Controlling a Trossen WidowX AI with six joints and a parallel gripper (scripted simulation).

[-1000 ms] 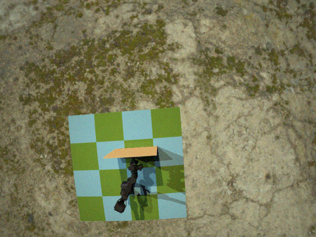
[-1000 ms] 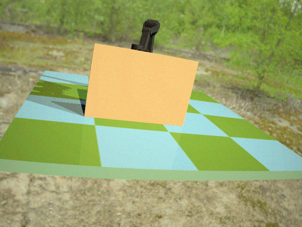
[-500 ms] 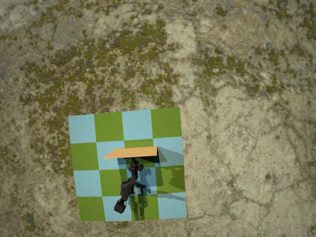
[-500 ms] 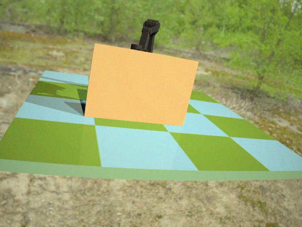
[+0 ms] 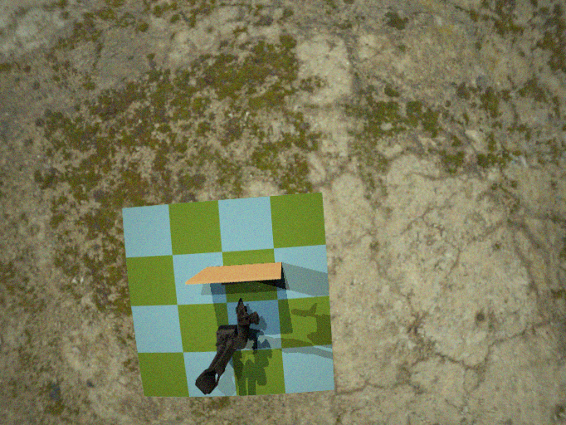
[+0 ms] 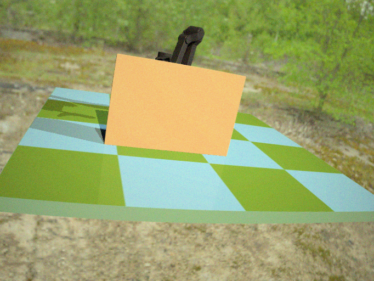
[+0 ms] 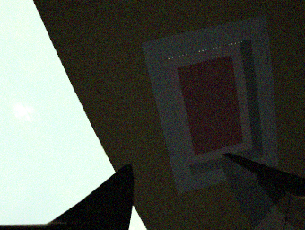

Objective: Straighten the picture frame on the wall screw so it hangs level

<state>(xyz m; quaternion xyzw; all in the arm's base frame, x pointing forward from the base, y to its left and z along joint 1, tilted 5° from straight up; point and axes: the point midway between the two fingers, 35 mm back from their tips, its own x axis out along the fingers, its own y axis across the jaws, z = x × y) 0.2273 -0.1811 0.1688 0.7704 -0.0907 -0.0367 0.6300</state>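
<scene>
My gripper tip is now 11 cm short of the picture frame, 6 cm above it and 1 cm to the left of it. Round my gripper tip: orange wall panel 12 cm ahead, 7 cm below, 1 cm to the right.
</scene>
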